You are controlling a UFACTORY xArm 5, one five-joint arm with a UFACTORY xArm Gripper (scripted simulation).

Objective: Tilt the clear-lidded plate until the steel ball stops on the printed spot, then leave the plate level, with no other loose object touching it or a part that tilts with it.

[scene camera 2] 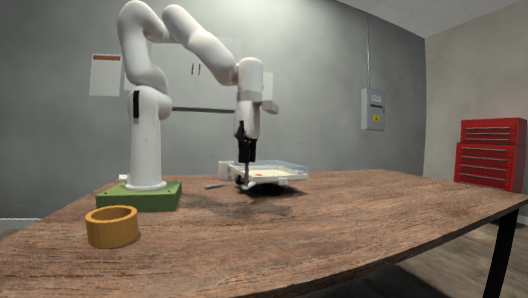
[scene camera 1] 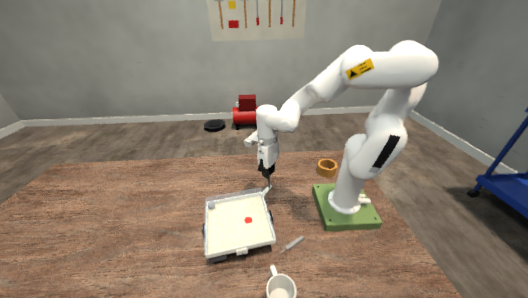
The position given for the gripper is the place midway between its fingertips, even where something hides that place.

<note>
In view: the gripper [scene camera 2: 247, 162] and a clear-lidded white plate [scene camera 1: 234, 222].
</note>
